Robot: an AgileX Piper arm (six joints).
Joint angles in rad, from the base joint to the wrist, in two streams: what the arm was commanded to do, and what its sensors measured. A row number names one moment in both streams.
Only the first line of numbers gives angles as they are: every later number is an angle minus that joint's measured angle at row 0.
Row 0, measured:
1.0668 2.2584 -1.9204 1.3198 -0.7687 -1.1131
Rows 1 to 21, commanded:
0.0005 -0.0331 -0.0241 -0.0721 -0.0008 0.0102
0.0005 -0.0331 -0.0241 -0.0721 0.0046 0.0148
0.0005 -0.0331 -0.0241 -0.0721 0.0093 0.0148
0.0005 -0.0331 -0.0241 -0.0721 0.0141 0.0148
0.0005 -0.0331 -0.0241 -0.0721 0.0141 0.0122
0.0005 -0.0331 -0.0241 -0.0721 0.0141 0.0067
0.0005 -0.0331 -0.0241 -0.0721 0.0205 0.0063
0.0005 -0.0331 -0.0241 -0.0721 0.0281 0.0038
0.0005 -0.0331 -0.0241 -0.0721 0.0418 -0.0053
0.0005 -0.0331 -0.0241 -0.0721 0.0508 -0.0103
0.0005 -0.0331 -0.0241 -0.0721 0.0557 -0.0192
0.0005 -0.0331 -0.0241 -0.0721 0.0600 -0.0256
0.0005 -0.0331 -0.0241 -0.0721 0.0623 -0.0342
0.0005 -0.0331 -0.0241 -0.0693 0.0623 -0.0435
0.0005 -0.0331 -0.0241 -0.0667 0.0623 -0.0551
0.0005 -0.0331 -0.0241 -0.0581 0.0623 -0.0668
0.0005 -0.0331 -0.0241 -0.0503 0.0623 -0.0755
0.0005 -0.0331 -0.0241 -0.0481 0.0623 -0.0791
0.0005 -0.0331 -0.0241 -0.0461 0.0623 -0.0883
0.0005 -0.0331 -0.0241 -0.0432 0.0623 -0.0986
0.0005 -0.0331 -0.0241 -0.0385 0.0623 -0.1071
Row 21, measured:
0.0000 -0.0213 -0.0193 -0.0498 0.0648 -0.0673
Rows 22 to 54, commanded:
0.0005 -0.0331 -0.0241 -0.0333 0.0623 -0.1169
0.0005 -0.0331 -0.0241 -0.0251 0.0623 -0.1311
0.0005 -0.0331 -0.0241 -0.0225 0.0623 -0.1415
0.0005 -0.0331 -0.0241 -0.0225 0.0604 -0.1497
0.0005 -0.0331 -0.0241 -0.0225 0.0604 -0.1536
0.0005 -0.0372 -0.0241 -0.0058 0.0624 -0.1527
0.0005 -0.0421 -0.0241 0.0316 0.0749 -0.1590
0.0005 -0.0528 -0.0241 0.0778 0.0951 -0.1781
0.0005 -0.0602 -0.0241 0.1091 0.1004 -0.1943
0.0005 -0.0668 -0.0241 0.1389 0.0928 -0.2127
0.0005 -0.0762 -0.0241 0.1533 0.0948 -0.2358
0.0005 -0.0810 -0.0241 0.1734 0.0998 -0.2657
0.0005 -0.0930 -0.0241 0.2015 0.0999 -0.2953
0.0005 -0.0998 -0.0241 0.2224 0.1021 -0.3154
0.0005 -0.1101 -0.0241 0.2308 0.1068 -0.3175
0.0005 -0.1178 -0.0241 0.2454 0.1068 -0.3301
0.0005 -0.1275 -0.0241 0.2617 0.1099 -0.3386
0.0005 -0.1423 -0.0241 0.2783 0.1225 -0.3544
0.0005 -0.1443 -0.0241 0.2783 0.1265 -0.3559
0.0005 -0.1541 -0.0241 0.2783 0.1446 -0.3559
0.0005 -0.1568 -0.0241 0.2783 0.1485 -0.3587
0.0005 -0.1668 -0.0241 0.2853 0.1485 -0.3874
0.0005 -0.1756 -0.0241 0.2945 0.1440 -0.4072
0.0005 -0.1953 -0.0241 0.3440 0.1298 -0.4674
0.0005 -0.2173 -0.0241 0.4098 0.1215 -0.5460
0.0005 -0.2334 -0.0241 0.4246 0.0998 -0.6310
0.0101 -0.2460 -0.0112 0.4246 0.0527 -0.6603
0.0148 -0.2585 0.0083 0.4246 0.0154 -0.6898
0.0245 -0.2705 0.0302 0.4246 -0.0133 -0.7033
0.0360 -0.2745 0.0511 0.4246 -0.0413 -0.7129
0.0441 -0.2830 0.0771 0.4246 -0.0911 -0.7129
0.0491 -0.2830 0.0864 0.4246 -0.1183 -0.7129
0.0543 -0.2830 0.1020 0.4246 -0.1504 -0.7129
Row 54, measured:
0.0347 -0.2687 0.0568 0.4199 -0.0494 -0.6920
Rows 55 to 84, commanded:
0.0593 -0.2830 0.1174 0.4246 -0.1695 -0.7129
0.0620 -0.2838 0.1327 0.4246 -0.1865 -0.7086
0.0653 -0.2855 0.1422 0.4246 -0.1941 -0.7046
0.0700 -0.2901 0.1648 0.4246 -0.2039 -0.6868
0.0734 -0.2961 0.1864 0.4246 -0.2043 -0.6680
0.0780 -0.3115 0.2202 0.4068 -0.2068 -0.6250
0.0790 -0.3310 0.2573 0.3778 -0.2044 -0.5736
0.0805 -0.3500 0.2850 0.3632 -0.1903 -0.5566
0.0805 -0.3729 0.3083 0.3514 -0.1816 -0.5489
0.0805 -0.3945 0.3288 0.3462 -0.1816 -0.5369
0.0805 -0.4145 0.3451 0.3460 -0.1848 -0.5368
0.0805 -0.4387 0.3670 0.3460 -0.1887 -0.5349
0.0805 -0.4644 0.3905 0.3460 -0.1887 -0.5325
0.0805 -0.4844 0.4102 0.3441 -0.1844 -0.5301
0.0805 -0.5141 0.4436 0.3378 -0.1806 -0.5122
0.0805 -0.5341 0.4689 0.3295 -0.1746 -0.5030
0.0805 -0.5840 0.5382 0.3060 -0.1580 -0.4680
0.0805 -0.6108 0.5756 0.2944 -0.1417 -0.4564
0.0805 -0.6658 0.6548 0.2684 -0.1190 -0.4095
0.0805 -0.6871 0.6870 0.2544 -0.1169 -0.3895
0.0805 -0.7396 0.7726 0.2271 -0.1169 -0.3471
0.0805 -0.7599 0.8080 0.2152 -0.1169 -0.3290
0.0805 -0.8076 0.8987 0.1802 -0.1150 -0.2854
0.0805 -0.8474 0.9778 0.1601 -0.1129 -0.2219
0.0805 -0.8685 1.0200 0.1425 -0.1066 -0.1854
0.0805 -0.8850 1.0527 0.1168 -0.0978 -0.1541
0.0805 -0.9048 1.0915 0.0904 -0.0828 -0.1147
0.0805 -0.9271 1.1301 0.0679 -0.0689 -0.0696
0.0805 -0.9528 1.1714 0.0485 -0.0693 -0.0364
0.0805 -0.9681 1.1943 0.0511 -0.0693 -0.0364
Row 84, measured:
0.0797 -0.9055 1.1063 0.1047 -0.0873 -0.1127
